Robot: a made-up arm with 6 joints.
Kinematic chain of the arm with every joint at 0, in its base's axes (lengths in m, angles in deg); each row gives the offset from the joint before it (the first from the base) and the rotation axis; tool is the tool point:
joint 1: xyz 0 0 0.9 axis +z
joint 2: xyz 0.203 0 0 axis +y
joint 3: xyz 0 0 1.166 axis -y
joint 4: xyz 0 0 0.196 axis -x
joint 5: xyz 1.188 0 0 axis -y
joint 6: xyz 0.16 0 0 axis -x
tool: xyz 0 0 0
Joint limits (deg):
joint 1: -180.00..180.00
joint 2: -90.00..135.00
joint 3: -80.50..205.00
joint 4: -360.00..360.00
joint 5: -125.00..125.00
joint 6: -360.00..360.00
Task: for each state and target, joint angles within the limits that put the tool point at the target. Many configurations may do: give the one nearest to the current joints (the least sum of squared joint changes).
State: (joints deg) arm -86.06 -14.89 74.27 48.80 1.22 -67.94
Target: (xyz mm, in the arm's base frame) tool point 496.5 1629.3 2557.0
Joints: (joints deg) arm -106.67 -45.93 87.12 48.73 3.99 -67.94
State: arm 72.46 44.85 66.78 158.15 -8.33 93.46
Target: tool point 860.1 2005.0 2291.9
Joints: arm 66.94 36.46 47.00 157.96 -5.89 93.46
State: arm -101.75 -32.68 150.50 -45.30 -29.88 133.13
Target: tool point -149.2 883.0 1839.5
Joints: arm -76.81 10.95 193.79 -44.89 -29.85 133.13
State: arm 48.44 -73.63 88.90 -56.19 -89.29 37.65
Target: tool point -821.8 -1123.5 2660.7
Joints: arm 59.17 -45.90 77.52 -54.80 -83.44 37.65
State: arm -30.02 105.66 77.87 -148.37 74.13 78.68
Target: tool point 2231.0 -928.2 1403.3
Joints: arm -20.52 92.80 117.95 -146.93 90.72 78.68
